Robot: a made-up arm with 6 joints. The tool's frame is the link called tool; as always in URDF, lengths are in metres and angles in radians. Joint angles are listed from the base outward. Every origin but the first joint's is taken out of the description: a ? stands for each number. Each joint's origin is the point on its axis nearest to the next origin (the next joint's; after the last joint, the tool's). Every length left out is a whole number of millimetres.
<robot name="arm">
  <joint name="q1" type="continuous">
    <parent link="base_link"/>
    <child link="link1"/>
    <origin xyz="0.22 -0.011 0.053" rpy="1.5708 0 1.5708"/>
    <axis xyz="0 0 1"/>
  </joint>
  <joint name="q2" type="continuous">
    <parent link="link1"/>
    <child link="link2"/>
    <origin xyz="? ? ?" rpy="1.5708 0 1.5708"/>
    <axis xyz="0 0 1"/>
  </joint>
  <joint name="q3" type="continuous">
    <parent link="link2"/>
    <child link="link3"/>
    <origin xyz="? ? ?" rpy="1.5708 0 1.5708"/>
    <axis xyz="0 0 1"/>
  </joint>
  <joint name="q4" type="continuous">
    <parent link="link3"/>
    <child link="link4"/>
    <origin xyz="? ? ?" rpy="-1.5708 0 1.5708"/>
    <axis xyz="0 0 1"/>
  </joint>
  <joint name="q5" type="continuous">
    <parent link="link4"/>
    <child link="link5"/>
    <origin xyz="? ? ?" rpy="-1.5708 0 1.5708"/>
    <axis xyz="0 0 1"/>
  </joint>
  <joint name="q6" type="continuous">
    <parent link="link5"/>
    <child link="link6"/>
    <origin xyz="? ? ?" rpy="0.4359 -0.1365 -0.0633"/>
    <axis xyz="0 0 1"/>
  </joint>
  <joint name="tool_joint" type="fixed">
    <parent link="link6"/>
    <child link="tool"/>
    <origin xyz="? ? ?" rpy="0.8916 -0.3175 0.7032"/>
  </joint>
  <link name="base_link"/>
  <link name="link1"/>
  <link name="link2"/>
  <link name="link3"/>
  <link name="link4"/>
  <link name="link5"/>
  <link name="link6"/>
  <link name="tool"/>
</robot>
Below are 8 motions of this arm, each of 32 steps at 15 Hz.
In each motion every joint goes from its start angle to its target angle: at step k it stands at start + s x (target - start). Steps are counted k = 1, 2, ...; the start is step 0. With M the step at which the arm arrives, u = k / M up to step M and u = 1 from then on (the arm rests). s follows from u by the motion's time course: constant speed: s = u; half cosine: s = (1 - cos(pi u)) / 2; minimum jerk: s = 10 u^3 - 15 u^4 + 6 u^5.
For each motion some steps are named. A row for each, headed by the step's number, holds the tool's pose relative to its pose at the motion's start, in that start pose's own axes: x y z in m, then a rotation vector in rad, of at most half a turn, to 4 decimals.
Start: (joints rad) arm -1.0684 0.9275 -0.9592 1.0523 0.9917 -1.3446
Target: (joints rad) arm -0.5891 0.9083 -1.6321 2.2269 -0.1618 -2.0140
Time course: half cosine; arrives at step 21
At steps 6, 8, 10, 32:
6: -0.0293 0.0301 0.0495 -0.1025 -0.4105 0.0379
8: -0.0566 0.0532 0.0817 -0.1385 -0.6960 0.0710
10: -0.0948 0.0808 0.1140 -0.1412 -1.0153 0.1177
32: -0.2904 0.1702 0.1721 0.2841 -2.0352 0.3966

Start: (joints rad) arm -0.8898 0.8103 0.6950 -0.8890 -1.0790 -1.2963
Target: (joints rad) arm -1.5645 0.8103 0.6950 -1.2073 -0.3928 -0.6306
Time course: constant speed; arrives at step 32
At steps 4, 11, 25, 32:
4: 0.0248 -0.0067 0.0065 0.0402 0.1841 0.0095
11: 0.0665 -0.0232 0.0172 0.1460 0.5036 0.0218
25: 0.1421 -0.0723 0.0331 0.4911 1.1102 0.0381
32: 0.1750 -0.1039 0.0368 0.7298 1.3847 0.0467

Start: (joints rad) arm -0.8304 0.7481 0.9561 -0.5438 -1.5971 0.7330
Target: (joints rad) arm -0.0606 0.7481 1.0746 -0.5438 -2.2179 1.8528
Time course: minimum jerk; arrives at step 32
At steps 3, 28, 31, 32:
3: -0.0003 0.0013 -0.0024 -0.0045 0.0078 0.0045
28: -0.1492 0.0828 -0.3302 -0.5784 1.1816 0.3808
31: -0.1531 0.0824 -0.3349 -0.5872 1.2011 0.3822
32: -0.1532 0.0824 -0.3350 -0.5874 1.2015 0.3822

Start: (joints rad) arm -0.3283 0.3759 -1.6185 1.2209 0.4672 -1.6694
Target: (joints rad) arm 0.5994 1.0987 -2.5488 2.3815 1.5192 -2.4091
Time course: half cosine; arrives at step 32
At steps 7, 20, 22, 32:
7: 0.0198 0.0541 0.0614 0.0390 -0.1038 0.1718
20: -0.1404 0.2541 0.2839 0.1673 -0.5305 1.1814
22: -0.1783 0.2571 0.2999 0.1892 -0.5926 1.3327
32: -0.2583 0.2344 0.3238 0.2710 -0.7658 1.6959

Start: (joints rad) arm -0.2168 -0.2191 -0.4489 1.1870 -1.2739 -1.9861
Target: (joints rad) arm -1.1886 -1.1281 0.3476 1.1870 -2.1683 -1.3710
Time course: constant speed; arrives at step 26
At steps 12, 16, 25, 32:
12: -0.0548 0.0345 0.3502 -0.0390 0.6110 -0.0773
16: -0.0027 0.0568 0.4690 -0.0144 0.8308 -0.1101
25: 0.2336 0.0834 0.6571 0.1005 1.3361 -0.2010
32: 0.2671 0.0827 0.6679 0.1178 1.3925 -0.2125

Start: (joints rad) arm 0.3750 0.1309 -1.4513 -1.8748 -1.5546 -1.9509
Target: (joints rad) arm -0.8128 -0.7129 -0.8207 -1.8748 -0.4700 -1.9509
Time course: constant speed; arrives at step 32
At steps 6, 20, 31, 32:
6: -0.0542 -0.0278 0.0348 0.1462 -0.0406 0.1806
20: -0.1549 -0.1136 0.0560 0.4186 -0.2682 0.5234
31: -0.1991 -0.1625 0.0245 0.5757 -0.5418 0.6775
32: -0.2015 -0.1651 0.0207 0.5881 -0.5693 0.6855

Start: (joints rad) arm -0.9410 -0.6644 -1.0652 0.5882 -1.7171 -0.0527
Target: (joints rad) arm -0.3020 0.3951 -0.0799 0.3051 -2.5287 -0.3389
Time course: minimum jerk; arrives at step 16
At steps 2, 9, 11, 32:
2: 0.0037 0.0021 -0.0004 -0.0134 -0.0252 0.0080
9: 0.1301 -0.0017 -0.0281 -0.5672 -1.0697 0.4025
11: 0.1806 -0.0424 -0.0335 -0.7452 -1.4500 0.6107
32: 0.2326 -0.0917 -0.0249 -0.8756 -1.7799 0.8488

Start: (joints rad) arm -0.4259 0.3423 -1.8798 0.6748 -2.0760 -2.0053
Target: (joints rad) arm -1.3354 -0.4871 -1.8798 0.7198 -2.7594 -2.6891
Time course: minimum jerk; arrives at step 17
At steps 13, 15, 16, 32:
13: 0.3006 -0.2603 0.0634 0.3110 -0.9038 0.3332
15: 0.3348 -0.2637 0.0728 0.3810 -0.9252 0.3352
16: 0.3402 -0.2640 0.0742 0.3921 -0.9276 0.3349
32: 0.3410 -0.2640 0.0744 0.3938 -0.9280 0.3349

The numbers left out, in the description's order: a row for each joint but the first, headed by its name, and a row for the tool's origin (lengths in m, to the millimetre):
q2: -0.018 -0.003 0
q3: -0.246 0.113 0
q4: -0.018 -0.159 0
q5: -0.075 0.211 0
q6: 0.033 -0.056 0
tool: -0.034 0.013 0

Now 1 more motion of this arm.
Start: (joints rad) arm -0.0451 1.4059 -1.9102 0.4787 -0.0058 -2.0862
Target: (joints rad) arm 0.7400 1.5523 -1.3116 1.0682 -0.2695 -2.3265
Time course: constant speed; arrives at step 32
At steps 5, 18, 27, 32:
5: -0.0656 0.0349 0.0183 0.0850 -0.0606 0.1866
18: -0.2610 0.0298 0.0660 0.3391 -0.1022 0.6414
27: -0.3756 -0.0542 0.0992 0.5111 -0.0246 0.9247
32: -0.4188 -0.1224 0.1182 0.5925 0.0558 1.0688

